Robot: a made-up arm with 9 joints. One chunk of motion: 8 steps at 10 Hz.
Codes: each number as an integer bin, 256 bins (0 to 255) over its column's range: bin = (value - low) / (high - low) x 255, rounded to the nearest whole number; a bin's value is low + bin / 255 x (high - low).
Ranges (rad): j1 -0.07..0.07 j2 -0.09..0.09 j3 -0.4..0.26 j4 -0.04..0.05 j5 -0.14..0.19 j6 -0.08..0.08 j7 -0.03..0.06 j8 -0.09..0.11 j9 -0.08..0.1
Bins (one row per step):
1: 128 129 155 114 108 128 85 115 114
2: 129 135 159 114 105 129 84 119 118
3: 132 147 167 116 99 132 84 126 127
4: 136 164 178 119 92 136 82 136 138
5: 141 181 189 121 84 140 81 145 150
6: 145 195 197 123 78 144 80 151 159
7: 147 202 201 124 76 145 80 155 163
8: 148 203 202 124 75 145 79 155 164
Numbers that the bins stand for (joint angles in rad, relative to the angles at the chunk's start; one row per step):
1: 0.0003 0.0011 0.0012 0.0002 -0.0002 0.0003 0.0000 0.0002 0.0005
2: 0.0008 0.0053 0.0115 0.0002 -0.0041 0.0009 -0.0004 0.0033 0.0033
3: 0.0025 0.0138 0.0322 0.0009 -0.0119 0.0028 -0.0004 0.0088 0.0096
4: 0.0047 0.0258 0.0607 0.0020 -0.0209 0.0053 -0.0011 0.0167 0.0174
5: 0.0074 0.0378 0.0892 0.0027 -0.0313 0.0078 -0.0014 0.0237 0.0259
6: 0.0096 0.0476 0.1099 0.0034 -0.0391 0.0104 -0.0018 0.0284 0.0322
7: 0.0107 0.0526 0.1202 0.0038 -0.0416 0.0110 -0.0018 0.0316 0.0351
8: 0.0113 0.0533 0.1228 0.0038 -0.0429 0.0110 -0.0021 0.0316 0.0358

